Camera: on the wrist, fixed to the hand. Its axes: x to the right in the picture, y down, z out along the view.
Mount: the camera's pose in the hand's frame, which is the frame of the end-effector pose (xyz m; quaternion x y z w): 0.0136 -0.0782 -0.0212 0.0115 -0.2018 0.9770 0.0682
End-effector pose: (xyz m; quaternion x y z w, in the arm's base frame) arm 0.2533 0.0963 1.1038 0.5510 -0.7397 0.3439 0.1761
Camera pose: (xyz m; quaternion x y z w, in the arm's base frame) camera 0.3195 0.0895 1.1520 0.6137 0.6203 -0.0928 0.4796
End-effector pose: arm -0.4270 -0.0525 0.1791 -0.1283 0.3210 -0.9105 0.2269
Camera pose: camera -0.4727 0.0060 0.2144 0.1237 0.0910 0.1818 0.9713
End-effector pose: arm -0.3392 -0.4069 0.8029 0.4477 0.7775 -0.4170 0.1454
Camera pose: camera -0.4076 -0.4022 0.8482 0.7077 -0.4185 0.0143 0.5691
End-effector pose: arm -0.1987 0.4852 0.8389 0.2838 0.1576 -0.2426 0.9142
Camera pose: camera -0.2322 0.4366 0.7818 0.1349 -0.4538 0.8175 0.3279
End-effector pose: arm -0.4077 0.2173 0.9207 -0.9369 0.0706 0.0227 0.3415
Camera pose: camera -0.3828 0.2613 0.9855 0.0136 0.8515 0.5235 0.0261
